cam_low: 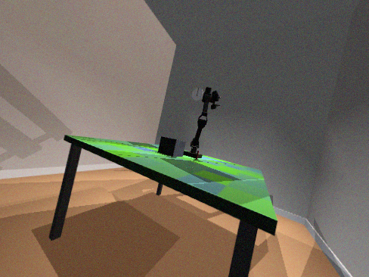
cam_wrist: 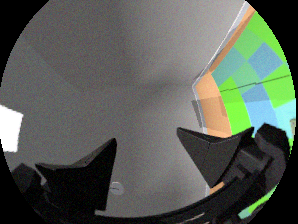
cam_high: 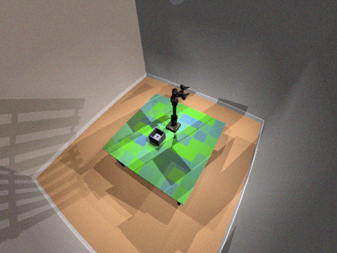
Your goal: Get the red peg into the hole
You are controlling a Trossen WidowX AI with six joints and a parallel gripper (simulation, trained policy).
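Right now my gripper tip is 29 cm short of the red peg, 1 cm to the right of it and 60 cm above it.
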